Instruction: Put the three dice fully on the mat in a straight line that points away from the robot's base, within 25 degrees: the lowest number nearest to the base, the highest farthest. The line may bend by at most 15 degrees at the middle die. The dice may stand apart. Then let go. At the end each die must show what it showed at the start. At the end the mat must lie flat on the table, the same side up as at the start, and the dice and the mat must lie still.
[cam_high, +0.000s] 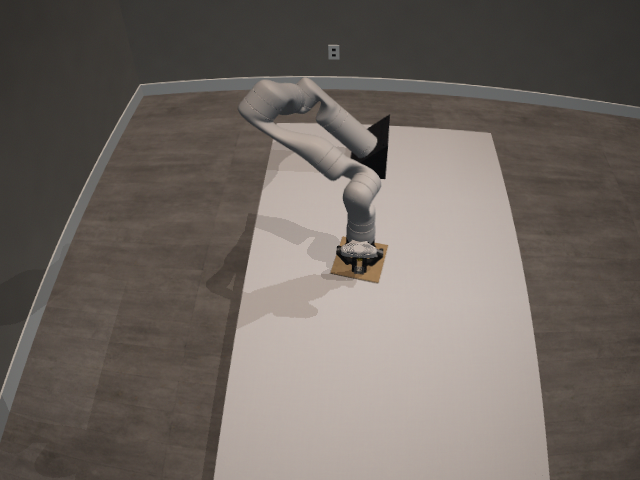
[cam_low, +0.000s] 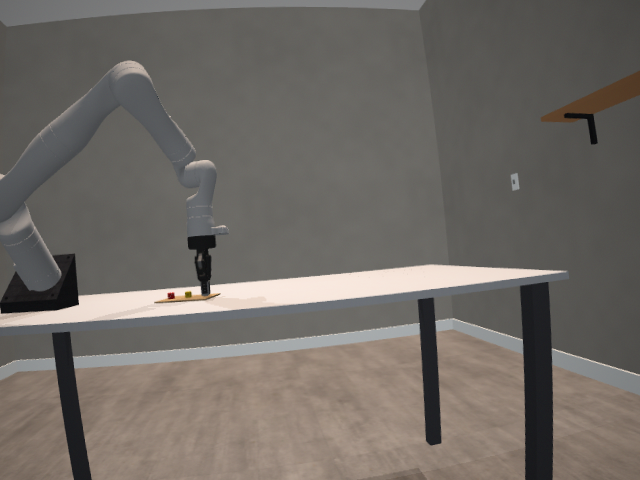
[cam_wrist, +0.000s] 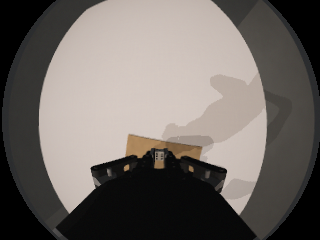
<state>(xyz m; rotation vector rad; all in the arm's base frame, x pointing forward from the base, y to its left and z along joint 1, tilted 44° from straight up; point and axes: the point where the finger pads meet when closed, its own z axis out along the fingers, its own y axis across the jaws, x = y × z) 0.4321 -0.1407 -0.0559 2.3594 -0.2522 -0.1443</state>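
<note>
My gripper is now 1 cm above the white die. Also, from my hand: yellow die: 5 cm behind, 1 cm to the left, 1 cm below; square mat: 5 cm behind, 2 cm below, 1 cm to the left; red die: 10 cm behind, 1 cm to the left, 1 cm below.
</note>
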